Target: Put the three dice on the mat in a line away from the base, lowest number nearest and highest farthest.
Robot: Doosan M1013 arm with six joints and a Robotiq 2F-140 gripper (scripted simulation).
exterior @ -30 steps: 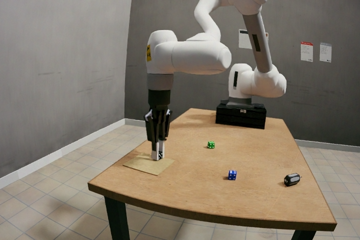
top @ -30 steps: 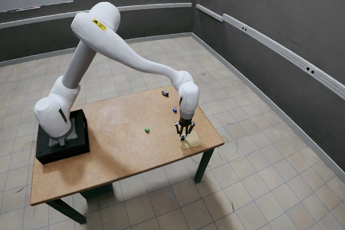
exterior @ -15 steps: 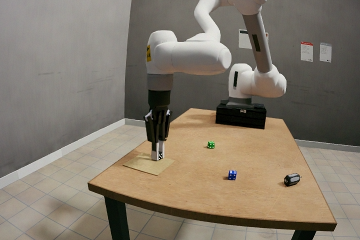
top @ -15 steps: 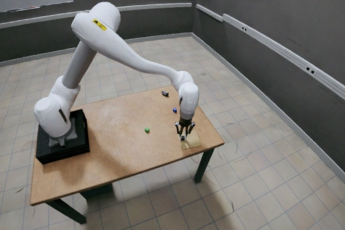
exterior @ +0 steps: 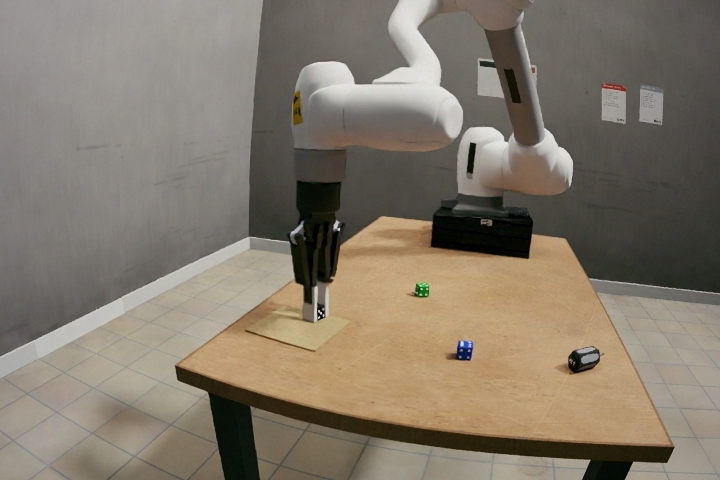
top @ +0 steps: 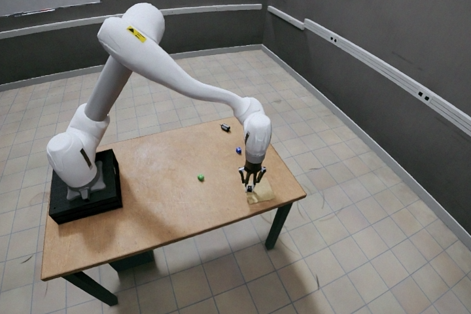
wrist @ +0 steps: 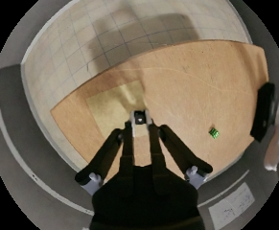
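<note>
Right now the black die is 2 cm below my hand. From my hand the other things lie so: tan mat (4 cm ahead, 2 cm to the right, 4 cm below); then green die (20 cm behind, 17 cm to the left, 3 cm below); then blue die (8 cm ahead, 28 cm to the left, 3 cm below).
</note>
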